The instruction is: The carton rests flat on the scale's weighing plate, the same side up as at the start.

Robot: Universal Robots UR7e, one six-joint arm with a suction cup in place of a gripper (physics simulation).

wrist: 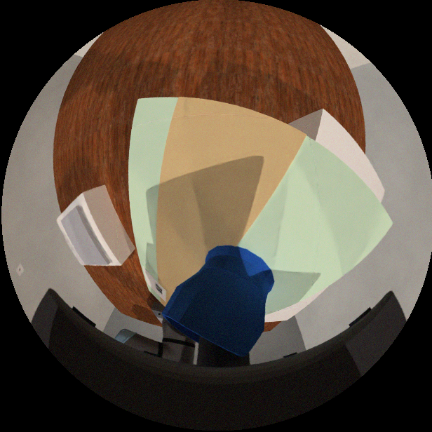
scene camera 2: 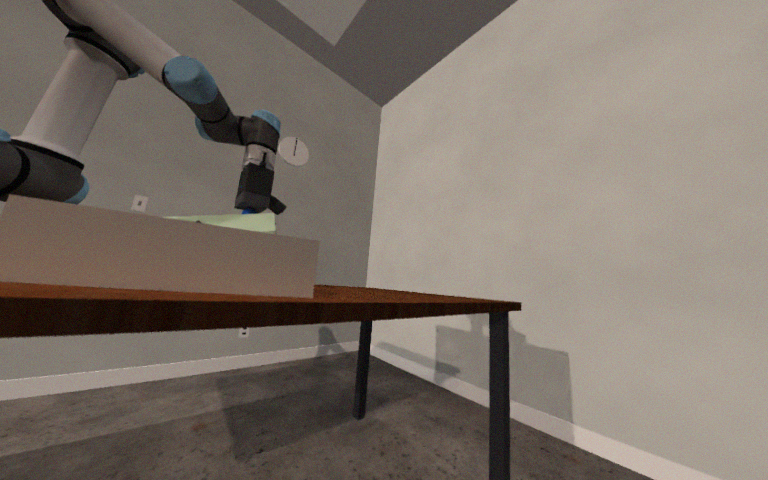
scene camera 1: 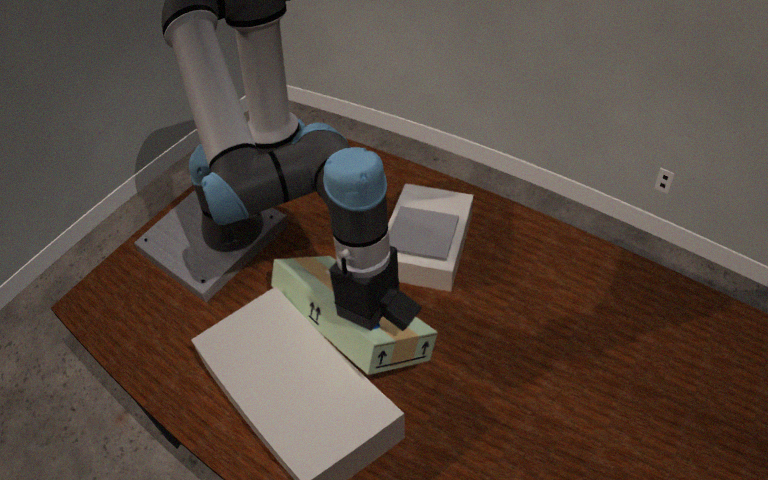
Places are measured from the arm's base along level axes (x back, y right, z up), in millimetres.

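Pixels of known places: hand at its tool point: [scene camera 2: 248,225]; arm's base at its link origin: [scene camera 1: 232,228].
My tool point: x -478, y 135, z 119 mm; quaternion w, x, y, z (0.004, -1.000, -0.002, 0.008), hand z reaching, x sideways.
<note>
For each thing: its top centre in the pictures, then the offset to it from my tool point.
- white scale at its top centre: [scene camera 1: 427,218] dx +82, dy -337, dz -74 mm
- large white box at its top centre: [scene camera 1: 286,376] [scene camera 2: 211,233] dx +84, dy +135, dz -53 mm
The pale green carton [scene camera 1: 339,331] [scene camera 2: 249,222] [wrist: 300,210] with brown tape hangs at my suction gripper [scene camera 1: 376,326] [scene camera 2: 247,211] [wrist: 240,260]. The blue cup is on its top face near one end and is bent over. The carton is tilted, with the held end higher; its printed arrows point up. Whether its far end touches the table is hidden. The white scale [scene camera 1: 441,274] [wrist: 112,220] stands apart from the carton, beyond the gripper in the first scene view. Its grey weighing plate [scene camera 1: 424,232] [wrist: 82,235] bears nothing in the part that shows.
A large white box [scene camera 1: 300,384] [scene camera 2: 169,254] [wrist: 350,150] lies on the table close beside the carton, on the side away from the scale. The arm's grey base plate [scene camera 1: 169,249] is near the carton's far end. A wall runs behind the scale.
</note>
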